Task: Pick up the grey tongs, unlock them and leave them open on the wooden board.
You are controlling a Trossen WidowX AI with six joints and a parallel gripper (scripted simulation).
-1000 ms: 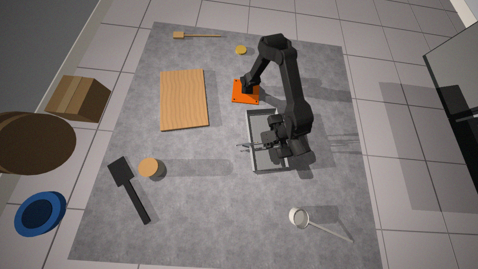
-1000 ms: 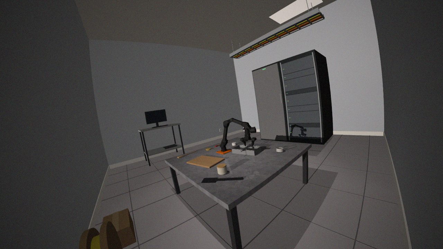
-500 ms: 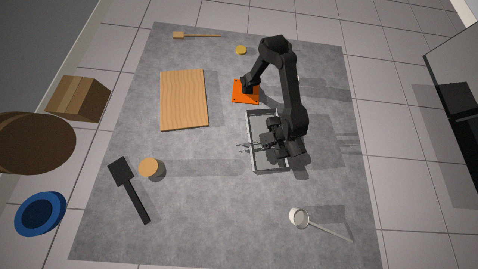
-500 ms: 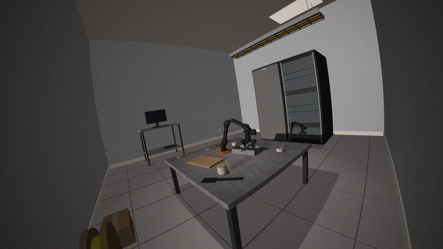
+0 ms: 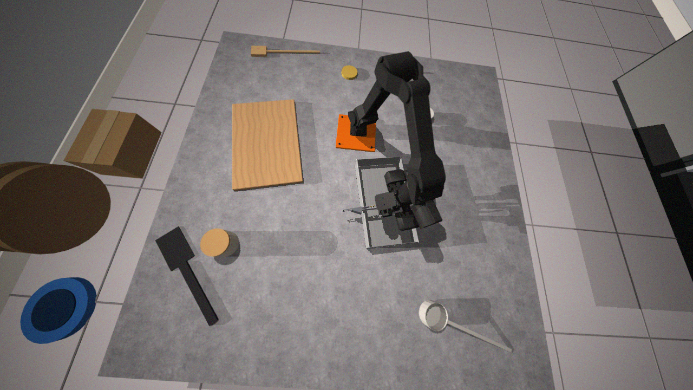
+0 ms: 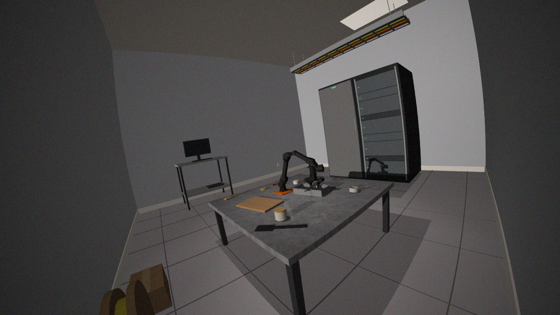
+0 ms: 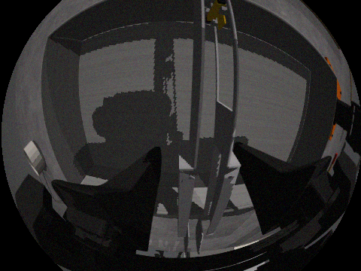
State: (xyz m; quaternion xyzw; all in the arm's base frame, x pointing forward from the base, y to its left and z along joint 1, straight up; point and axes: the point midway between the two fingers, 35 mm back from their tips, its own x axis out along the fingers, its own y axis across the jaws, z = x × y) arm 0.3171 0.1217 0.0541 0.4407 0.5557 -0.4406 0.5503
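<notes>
Right now the grey roasting tin is 20 mm behind my gripper tip and 30 mm to the right of it. Also, from my gripper tip: yellow disc 610 mm behind, 160 mm to the right, 20 mm below; then wooden board 240 mm behind, 470 mm to the right, 20 mm below; then small yellow lock 20 mm ahead, 80 mm to the right, 40 mm above.
</notes>
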